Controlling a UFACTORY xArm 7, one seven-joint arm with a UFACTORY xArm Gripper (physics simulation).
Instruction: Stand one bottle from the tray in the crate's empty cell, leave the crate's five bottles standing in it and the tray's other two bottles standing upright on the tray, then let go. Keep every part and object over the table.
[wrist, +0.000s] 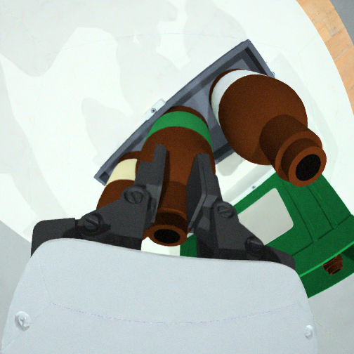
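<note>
My gripper is shut on the neck of the brown bottle with the green band, one finger on each side of the neck. The bottle's mouth shows above the fingers. Whether its base touches the tray cannot be told. A white-banded brown bottle stands at the tray's right end. A cream-banded brown bottle is at the left end, partly hidden behind the left finger. The dark grey tray lies under them. The green crate shows partly at the right, with the top of one brown bottle inside. Its empty cell does not show.
The white-banded bottle's neck rises close to the right of my gripper. The crate's near side lies beyond the right finger, close to the tray. The pale round table has a wooden rim at the upper right.
</note>
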